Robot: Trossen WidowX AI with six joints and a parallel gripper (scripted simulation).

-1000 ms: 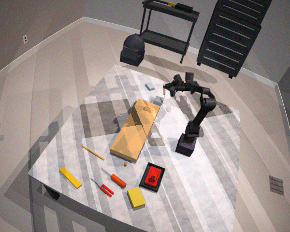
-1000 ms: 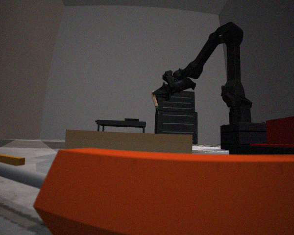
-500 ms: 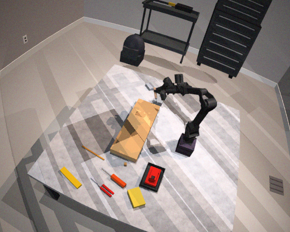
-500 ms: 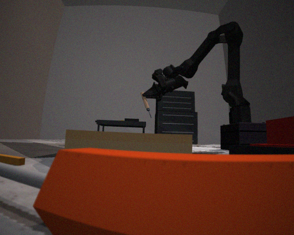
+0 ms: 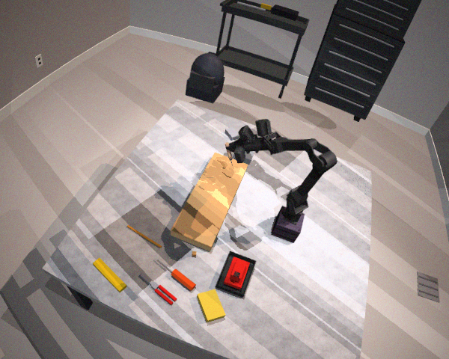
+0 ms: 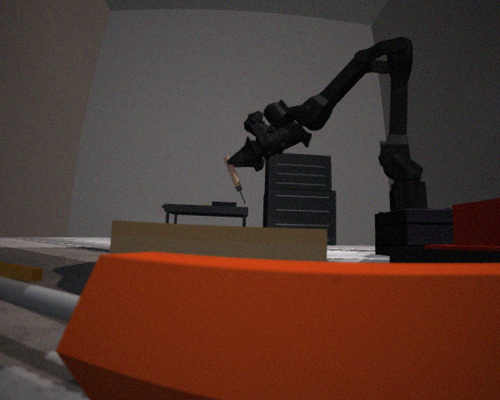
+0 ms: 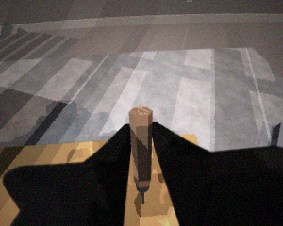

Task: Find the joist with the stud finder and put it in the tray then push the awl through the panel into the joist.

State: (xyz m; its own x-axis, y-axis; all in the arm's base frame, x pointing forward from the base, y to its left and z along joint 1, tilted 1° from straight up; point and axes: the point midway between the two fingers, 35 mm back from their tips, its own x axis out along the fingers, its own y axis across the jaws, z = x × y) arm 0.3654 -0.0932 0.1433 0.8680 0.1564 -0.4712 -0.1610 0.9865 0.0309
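Now: the awl 50 mm below my gripper tip and 30 mm behind it. The rest, counted from my gripper tip: pencil: 480 mm to the left, 200 mm below, 100 mm ahead; small tan cube: 430 mm to the left, 200 mm below, 120 mm behind; grey box: 200 mm to the right, 190 mm below, 50 mm behind.
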